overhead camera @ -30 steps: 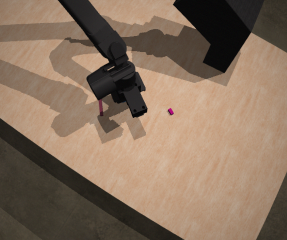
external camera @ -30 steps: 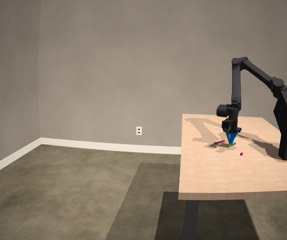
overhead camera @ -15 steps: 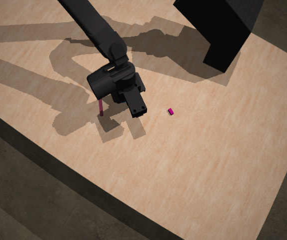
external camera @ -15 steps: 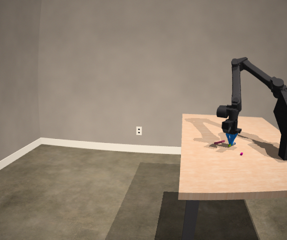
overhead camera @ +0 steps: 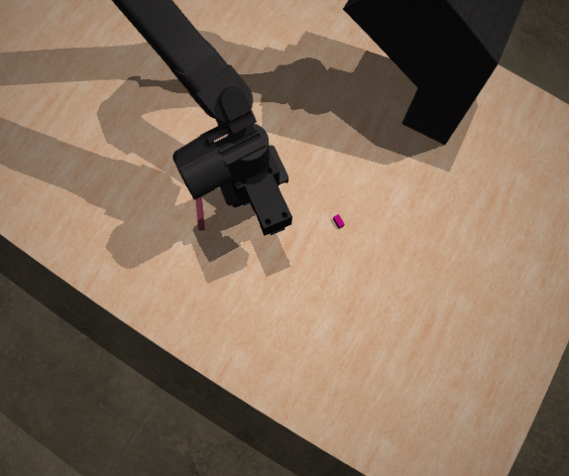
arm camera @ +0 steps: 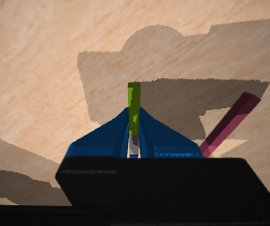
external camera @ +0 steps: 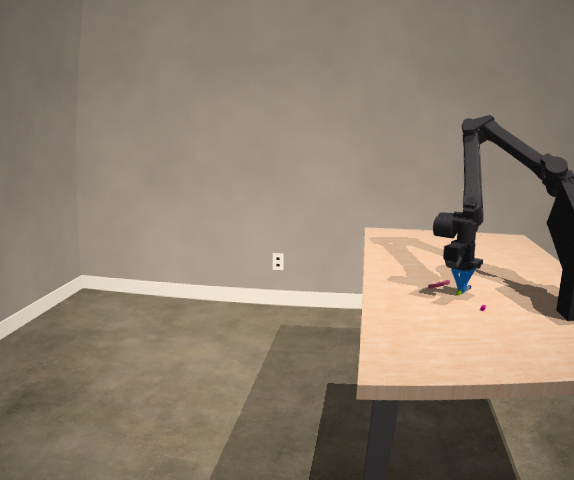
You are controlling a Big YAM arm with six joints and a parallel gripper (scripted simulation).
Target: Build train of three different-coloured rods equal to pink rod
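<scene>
The lime rod lies 1 cm below my hand. The rest, counted from my hand: grey rod: 3 cm to the right, 2 cm behind, 1 cm below; then pink rod: 7 cm to the right, 6 cm ahead, 1 cm below; then blue rod: 5 cm to the right, 3 cm behind, 1 cm below.
</scene>
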